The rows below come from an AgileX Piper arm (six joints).
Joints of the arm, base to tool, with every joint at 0 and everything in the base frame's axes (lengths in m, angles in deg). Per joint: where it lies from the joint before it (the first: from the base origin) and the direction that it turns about. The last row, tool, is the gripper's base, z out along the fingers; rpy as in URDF.
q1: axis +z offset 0 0 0.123
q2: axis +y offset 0 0 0
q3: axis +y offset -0.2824 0 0.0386
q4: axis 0.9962 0 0.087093 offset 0.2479 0 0.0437
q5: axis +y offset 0 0 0
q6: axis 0.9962 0 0.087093 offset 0.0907 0 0.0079
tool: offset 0 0 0 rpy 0 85 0
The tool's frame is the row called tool.
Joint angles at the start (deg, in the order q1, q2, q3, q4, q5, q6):
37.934, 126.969, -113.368, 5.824, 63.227, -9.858
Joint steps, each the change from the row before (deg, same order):
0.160, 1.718, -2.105, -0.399, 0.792, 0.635
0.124, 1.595, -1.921, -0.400, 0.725, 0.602
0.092, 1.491, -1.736, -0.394, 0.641, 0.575
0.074, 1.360, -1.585, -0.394, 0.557, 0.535
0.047, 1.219, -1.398, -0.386, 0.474, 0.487
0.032, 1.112, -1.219, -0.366, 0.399, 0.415
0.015, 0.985, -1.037, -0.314, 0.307, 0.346
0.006, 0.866, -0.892, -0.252, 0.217, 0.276
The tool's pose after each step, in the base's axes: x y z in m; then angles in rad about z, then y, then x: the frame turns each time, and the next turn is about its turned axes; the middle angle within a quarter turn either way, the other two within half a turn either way. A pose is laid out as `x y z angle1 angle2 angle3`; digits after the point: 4 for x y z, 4 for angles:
0.3775 0.3058 0.2188 -2.3514 0.3197 3.0955
0.3810 0.3092 0.2142 -2.3562 0.3116 3.0982
0.3842 0.3121 0.2095 -2.3614 0.3035 3.1012
0.3872 0.3145 0.2050 -2.3664 0.2967 3.1046
0.3899 0.3165 0.2009 -2.3712 0.2906 3.1084
0.3923 0.3181 0.1968 -2.3752 0.2847 3.1122
0.3945 0.3195 0.1930 -2.3788 0.2797 3.1156
0.3964 0.3206 0.1895 -2.3818 0.2758 3.1185

